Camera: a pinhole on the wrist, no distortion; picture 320 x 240 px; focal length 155.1 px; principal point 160.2 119.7 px. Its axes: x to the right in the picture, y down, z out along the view. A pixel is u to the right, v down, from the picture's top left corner.
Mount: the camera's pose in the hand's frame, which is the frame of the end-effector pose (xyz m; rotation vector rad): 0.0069 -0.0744 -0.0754 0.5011 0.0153 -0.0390
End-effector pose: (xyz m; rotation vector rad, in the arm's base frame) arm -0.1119 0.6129 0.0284 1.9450 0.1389 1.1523
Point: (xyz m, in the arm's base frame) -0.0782 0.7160 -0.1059
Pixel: 121 41
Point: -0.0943 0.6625 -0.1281
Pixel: 56 88
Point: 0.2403 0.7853 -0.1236
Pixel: 236 85
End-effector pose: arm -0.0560 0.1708 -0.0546 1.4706 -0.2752 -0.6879
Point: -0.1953 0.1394 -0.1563
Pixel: 93 144
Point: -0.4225 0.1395 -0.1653
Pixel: 38 131
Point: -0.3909 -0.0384 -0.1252
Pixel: 107 172
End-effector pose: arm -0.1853 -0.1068 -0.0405 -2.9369 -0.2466 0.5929
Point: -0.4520 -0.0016 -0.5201
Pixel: 141 209
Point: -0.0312 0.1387 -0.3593
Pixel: 295 161
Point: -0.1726 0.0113 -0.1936
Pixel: 221 195
